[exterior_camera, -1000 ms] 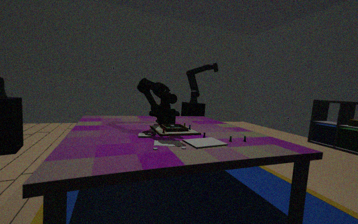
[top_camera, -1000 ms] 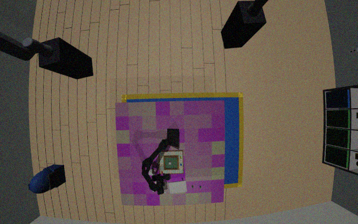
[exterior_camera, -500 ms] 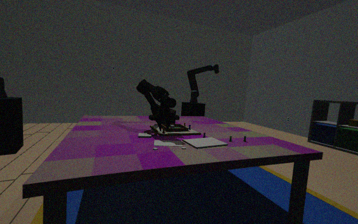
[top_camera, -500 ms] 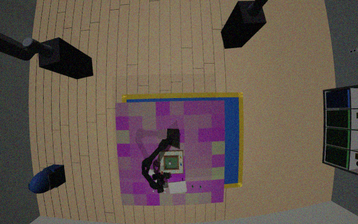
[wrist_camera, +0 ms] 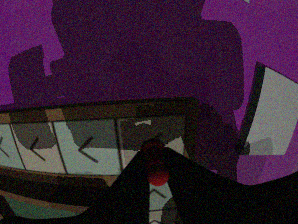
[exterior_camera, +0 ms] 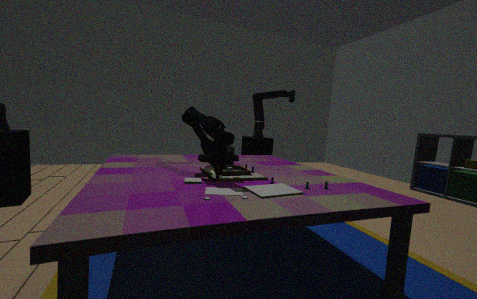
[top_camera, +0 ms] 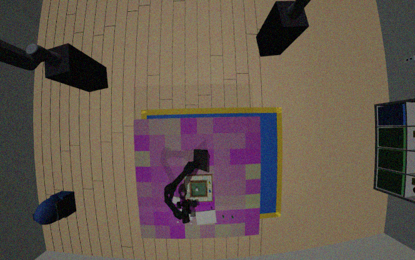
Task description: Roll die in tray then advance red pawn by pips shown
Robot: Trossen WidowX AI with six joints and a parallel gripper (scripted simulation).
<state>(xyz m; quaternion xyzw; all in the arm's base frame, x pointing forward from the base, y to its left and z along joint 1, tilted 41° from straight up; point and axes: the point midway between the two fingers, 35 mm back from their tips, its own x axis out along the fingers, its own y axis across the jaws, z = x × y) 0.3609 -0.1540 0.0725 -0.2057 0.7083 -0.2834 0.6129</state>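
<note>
The blue pawn lies 6 cm behind my gripper tip, 24 cm to the left of it and 1 cm above it. Also, from my gripper tip: die (10 cm behind, 11 cm to the left); then green tray (10 cm behind, 13 cm to the left, 2 cm below); then red pawn (1 cm above).
</note>
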